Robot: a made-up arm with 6 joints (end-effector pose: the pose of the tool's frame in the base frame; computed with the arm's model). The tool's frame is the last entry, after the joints.
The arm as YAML. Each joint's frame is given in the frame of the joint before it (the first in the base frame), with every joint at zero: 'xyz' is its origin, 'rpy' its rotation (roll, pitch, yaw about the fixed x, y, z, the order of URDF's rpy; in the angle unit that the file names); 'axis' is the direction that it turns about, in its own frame. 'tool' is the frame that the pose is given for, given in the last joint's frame.
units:
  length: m
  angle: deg
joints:
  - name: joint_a
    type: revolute
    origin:
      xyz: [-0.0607, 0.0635, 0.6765]
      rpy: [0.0, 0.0, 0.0]
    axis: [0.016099, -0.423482, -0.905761]
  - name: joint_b
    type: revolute
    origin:
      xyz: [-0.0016, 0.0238, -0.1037]
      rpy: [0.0, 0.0, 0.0]
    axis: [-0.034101, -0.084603, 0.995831]
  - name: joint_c
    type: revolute
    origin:
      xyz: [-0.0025, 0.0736, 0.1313]
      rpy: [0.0, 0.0, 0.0]
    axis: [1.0, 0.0, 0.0]
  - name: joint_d
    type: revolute
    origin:
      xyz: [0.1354, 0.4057, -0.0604]
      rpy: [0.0, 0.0, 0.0]
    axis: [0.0, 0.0, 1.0]
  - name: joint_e
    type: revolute
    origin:
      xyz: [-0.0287, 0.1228, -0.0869]
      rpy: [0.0, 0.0, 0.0]
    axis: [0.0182, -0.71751, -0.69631]
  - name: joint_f
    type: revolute
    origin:
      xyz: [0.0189, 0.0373, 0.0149]
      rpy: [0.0, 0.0, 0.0]
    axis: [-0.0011, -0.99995, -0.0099]
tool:
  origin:
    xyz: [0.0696, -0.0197, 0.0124]
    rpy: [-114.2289, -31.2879, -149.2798]
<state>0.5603 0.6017 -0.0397 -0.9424 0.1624 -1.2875</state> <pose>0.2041 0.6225 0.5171 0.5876 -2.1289 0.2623</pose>
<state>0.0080 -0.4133 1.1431 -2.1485 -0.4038 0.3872</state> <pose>0.2865 0.2513 0.8961 -0.5594 -1.6628 -0.5979</pose>
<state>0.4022 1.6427 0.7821 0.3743 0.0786 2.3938</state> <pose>-0.6194 0.2495 0.8350 0.3518 1.5424 0.3561</pose>
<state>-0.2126 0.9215 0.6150 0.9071 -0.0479 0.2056</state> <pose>-0.5639 0.3872 0.9346 -1.8378 0.7138 -0.1621</pose>
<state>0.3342 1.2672 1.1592 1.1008 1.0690 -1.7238</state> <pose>-0.4725 0.3757 0.9780 -2.8021 0.3597 -0.0637</pose>
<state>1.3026 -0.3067 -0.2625 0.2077 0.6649 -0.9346</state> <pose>0.5507 -0.0790 0.7305 -0.8256 -2.2234 0.4718</pose>
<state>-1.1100 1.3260 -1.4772 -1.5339 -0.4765 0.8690</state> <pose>-0.4110 0.2279 0.4066 -0.2298 1.1280 -0.8462</pose>
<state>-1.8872 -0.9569 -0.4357 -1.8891 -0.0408 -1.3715</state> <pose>-0.3039 0.2263 0.2646 0.1907 -1.4479 0.6177</pose>
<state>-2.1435 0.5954 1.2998 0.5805 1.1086 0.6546</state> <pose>-0.0321 0.1762 1.2185 1.9721 -1.6327 -0.3229</pose>
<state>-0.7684 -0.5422 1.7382 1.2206 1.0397 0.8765</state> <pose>0.0722 0.1914 1.0839 1.1403 2.4047 0.4576</pose>
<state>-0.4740 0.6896 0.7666 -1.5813 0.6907 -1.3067</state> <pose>-0.3524 0.5044 0.8675 0.6965 -1.3759 -0.1993</pose>
